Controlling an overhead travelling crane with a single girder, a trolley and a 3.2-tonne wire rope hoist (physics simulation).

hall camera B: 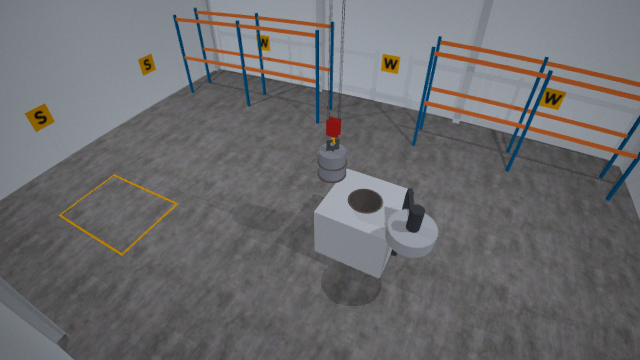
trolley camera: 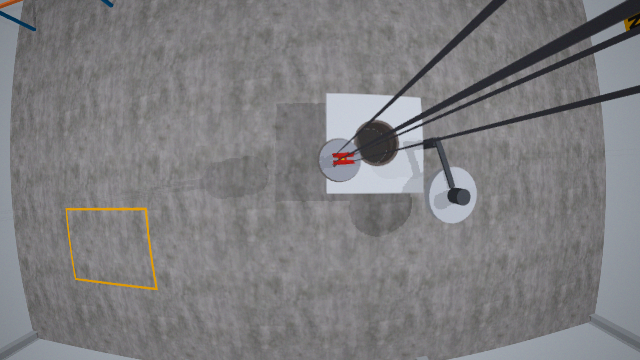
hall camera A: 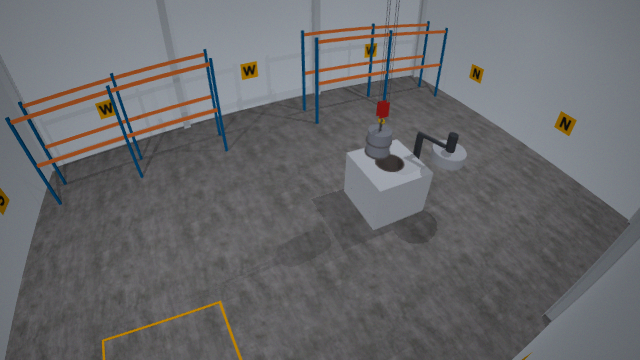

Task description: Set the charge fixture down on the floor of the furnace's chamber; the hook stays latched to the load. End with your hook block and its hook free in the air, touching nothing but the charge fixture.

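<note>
The charge fixture (hall camera A: 379, 142) (hall camera B: 332, 163) (trolley camera: 334, 172), a grey ribbed drum, hangs upright from my hook (hall camera A: 381, 121) (hall camera B: 333, 141) under the red hook block (hall camera A: 383, 109) (hall camera B: 333, 127) (trolley camera: 343, 158). The hook is latched to the bracket on its top. The furnace (hall camera A: 400, 200) (hall camera B: 345, 245) (trolley camera: 345, 112) is a white box with a round dark chamber opening (hall camera A: 390, 163) (hall camera B: 365, 201) (trolley camera: 377, 145) in its top. The fixture hangs above the furnace's top level, beside the opening; in the trolley view it overlaps the box's left edge and borders the opening. The chamber floor is hard to make out.
The round furnace lid (hall camera A: 448, 159) (hall camera B: 407, 245) (trolley camera: 452, 212) is swung out on a dark arm (hall camera A: 432, 138) (trolley camera: 444, 162) beside the furnace. Blue and orange racks (hall camera A: 316, 82) (hall camera B: 317, 77) stand along the W wall. A yellow outlined square (hall camera A: 162, 321) (hall camera B: 150, 229) (trolley camera: 106, 209) marks the floor.
</note>
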